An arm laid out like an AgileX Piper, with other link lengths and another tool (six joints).
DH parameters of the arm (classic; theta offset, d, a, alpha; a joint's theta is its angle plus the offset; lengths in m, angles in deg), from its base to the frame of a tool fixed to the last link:
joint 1: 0 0.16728 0 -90
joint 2: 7.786 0 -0.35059 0
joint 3: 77.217 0 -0.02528 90
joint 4: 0 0.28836 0 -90
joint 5: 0 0 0 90
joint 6: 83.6 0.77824 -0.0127 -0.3
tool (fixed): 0 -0.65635 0 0
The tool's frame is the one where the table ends.
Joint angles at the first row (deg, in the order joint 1, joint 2, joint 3, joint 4, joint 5, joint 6):
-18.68, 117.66, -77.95, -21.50, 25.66, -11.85
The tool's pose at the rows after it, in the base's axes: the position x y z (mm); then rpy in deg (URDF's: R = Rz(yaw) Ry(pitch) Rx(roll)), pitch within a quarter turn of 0, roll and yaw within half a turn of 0:
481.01 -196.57 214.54 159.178 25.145 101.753
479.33 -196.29 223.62 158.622 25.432 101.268
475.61 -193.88 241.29 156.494 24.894 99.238
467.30 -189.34 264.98 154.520 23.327 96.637
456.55 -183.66 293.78 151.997 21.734 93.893
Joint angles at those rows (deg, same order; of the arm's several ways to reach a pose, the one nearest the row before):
-18.68, 117.21, -78.07, -21.56, 26.77, -11.84
-18.68, 116.18, -78.14, -21.42, 27.33, -11.84
-18.68, 114.03, -78.14, -19.53, 28.08, -11.96
-18.68, 110.94, -78.14, -16.35, 30.30, -12.40
-18.68, 107.19, -78.17, -13.31, 32.67, -12.52

